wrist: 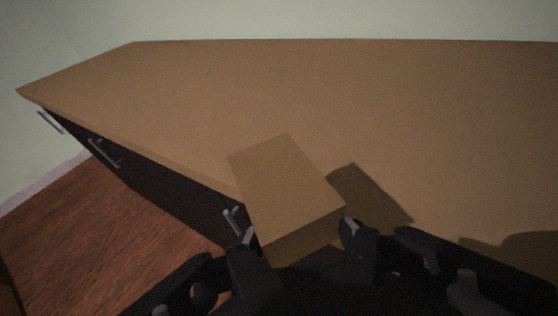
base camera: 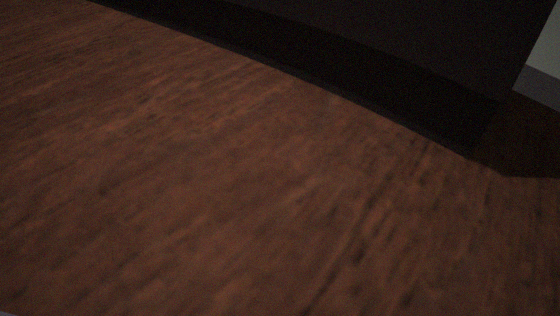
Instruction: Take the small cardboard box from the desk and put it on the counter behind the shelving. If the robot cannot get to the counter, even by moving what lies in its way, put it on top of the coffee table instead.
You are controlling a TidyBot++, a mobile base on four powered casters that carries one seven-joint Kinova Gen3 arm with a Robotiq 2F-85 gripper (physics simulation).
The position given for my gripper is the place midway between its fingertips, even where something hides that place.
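Labels:
The wrist view shows my gripper point(299, 232) and also a small cardboard box point(294, 211). As for the base camera view, my gripper is out of frame in the base camera view, and the small cardboard box is out of frame in the base camera view too.

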